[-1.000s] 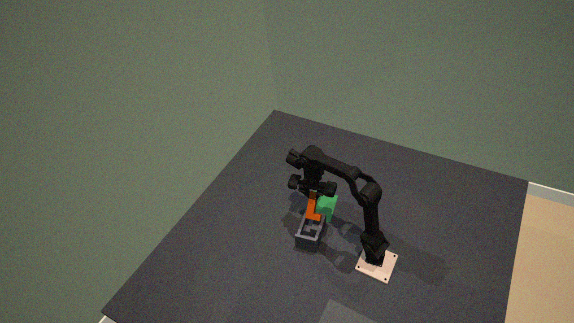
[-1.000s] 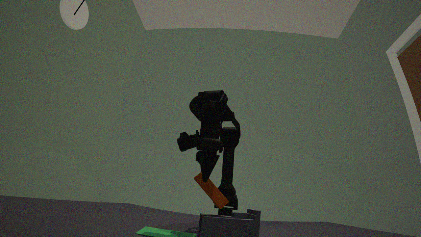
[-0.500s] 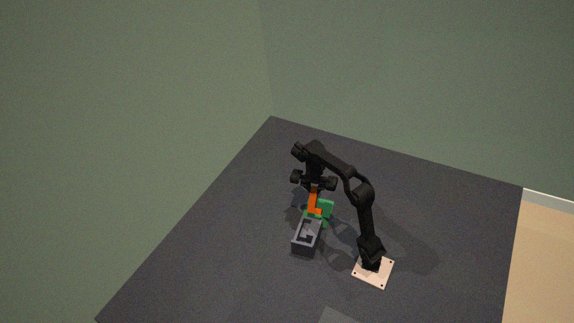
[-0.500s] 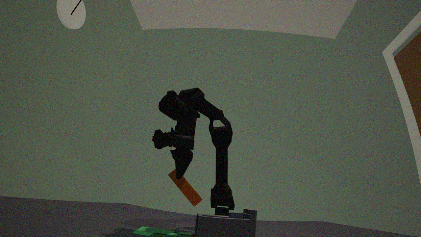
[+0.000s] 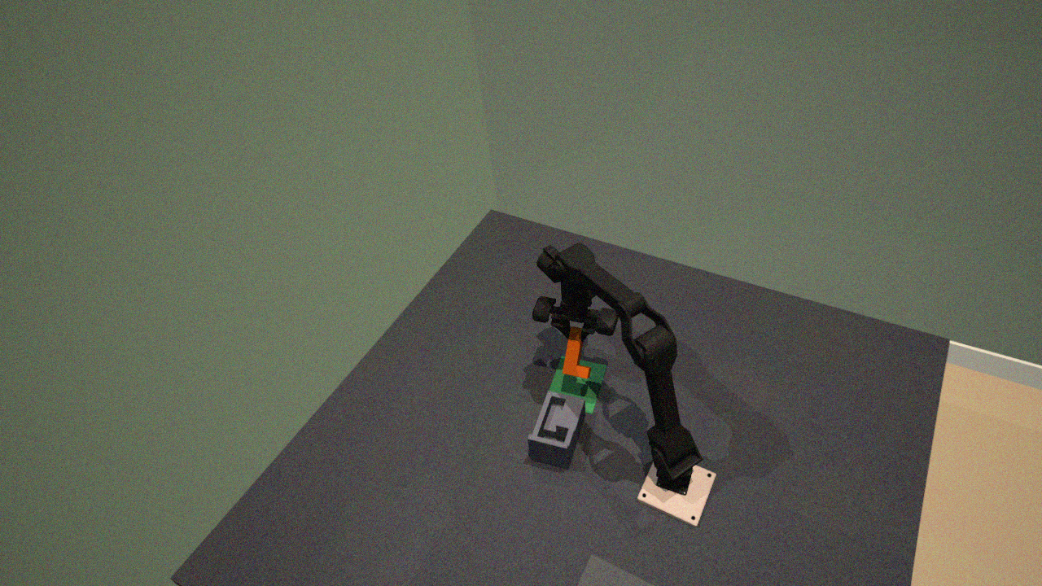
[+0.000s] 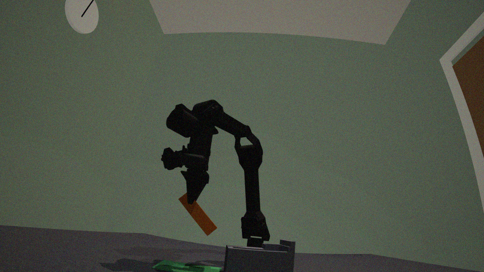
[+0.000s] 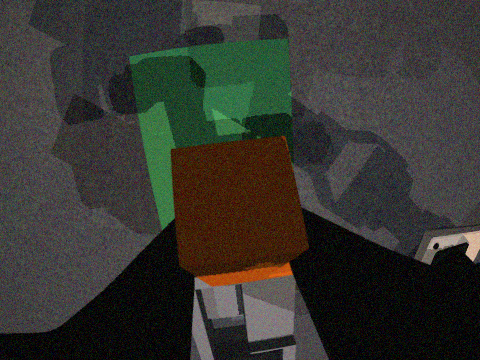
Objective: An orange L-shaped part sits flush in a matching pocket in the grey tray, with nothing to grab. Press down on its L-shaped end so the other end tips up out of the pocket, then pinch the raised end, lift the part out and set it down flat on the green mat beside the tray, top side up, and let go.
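Now: the green mat 170 mm below my gripper tip and 20 mm to the left of it. Also, from my gripper tip: orange L-shaped part: 30 mm to the left, 30 mm below, 20 mm behind.
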